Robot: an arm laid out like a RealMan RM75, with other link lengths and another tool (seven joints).
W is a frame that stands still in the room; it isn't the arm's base.
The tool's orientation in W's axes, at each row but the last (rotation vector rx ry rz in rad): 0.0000 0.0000 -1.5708; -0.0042 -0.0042 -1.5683; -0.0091 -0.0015 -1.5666; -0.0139 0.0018 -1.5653; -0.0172 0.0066 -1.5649
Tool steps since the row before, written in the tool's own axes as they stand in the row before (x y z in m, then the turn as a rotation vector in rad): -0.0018 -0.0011 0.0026 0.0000 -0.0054 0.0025; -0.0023 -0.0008 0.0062 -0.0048 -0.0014 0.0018; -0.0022 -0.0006 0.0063 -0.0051 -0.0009 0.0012; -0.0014 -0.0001 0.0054 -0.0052 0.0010 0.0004; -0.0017 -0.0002 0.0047 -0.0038 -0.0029 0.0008
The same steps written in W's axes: -0.0011 0.0018 0.0026 -0.0054 0.0000 0.0025; -0.0008 0.0023 0.0062 -0.0014 0.0048 0.0018; -0.0006 0.0022 0.0063 -0.0009 0.0051 0.0012; -0.0001 0.0014 0.0054 0.0010 0.0052 0.0004; -0.0001 0.0017 0.0047 -0.0029 0.0038 0.0008
